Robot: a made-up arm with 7 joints.
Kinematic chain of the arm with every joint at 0, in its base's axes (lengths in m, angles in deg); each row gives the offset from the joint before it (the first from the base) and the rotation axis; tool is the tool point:
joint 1: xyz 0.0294 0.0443 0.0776 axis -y
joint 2: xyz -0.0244 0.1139 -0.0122 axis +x
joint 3: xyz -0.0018 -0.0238 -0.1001 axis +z
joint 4: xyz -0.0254 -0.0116 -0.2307 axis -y
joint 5: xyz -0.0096 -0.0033 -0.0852 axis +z
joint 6: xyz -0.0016 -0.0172 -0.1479 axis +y
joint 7: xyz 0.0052 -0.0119 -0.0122 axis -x
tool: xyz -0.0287 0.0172 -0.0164
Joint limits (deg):
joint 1: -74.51..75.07
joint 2: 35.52..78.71
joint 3: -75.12..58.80
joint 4: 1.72..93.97
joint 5: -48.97..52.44
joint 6: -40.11..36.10
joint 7: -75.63..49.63
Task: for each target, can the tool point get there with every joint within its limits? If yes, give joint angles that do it. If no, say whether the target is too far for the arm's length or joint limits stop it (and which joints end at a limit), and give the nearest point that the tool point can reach.
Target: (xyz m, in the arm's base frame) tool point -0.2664 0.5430 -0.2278
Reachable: yes | joints -46.76 48.19 -18.87 27.34 -19.62 11.72 -41.97
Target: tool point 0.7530 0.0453 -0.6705
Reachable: no: too far | nearest point 0.4059 0.2487 -0.3116 | short by 0.539 m
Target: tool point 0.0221 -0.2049 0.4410
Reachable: no: joint limits stop it (at a limit: joint 1, joint 2, joint 4, joint 5, joint 6, joint 7) | nearest point 0.4040 0.2122 0.1777 | short by 0.624 m
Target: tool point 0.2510 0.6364 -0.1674
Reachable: yes | joints 41.88 73.19 -60.83 40.05 22.98 -11.23 37.65
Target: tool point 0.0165 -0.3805 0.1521
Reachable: no: joint limits stop it (at a limit: joint 1, joint 2, joint 3, joint 4, joint 5, joint 6, joint 7) | nearest point -0.3638 0.1084 -0.0397 | short by 0.648 m
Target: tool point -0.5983 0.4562 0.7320
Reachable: no: too far | nearest point -0.4675 0.4956 0.0532 | short by 0.692 m
